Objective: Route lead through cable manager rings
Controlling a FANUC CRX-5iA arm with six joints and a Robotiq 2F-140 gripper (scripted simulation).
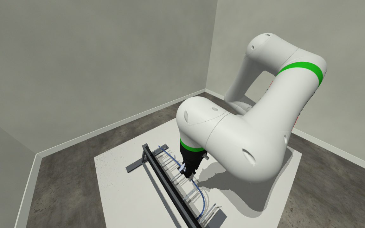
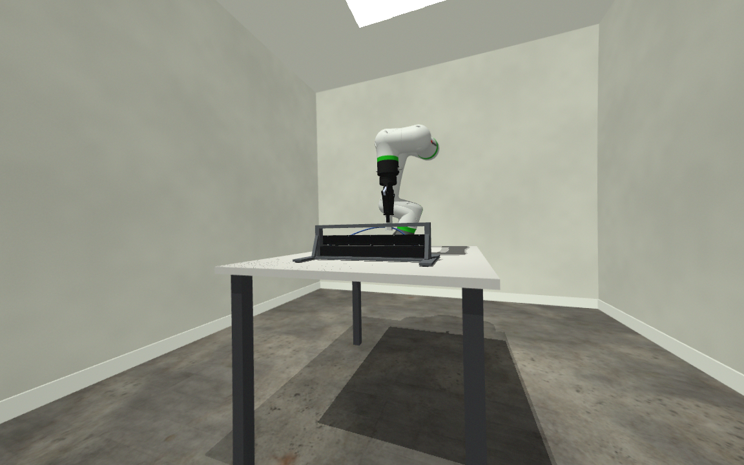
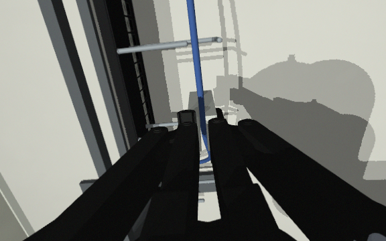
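My gripper is now 10 cm short of the rack, 8 cm above it and 5 cm to the left of it.
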